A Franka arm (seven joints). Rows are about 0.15 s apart.
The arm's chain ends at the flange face. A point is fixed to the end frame.
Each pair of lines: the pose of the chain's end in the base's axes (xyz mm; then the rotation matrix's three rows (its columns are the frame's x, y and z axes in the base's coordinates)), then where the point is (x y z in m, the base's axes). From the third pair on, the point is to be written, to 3 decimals.
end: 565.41 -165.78 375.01; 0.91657 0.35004 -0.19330; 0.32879 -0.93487 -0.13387; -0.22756 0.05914 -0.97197
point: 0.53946 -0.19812 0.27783
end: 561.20 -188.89 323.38; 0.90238 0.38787 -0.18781; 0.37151 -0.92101 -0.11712; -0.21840 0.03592 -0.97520
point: 0.53658 -0.21980 0.22539
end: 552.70 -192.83 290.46; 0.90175 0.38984 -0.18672; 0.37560 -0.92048 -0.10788; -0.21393 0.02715 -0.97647
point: 0.528 -0.223 0.192
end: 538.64 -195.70 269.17; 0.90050 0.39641 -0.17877; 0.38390 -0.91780 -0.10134; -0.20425 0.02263 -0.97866
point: 0.515 -0.225 0.170
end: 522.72 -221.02 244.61; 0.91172 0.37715 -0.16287; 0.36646 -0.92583 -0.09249; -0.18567 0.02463 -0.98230
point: 0.500 -0.249 0.145
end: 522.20 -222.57 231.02; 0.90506 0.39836 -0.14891; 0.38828 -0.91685 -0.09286; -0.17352 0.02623 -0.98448
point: 0.502 -0.251 0.131
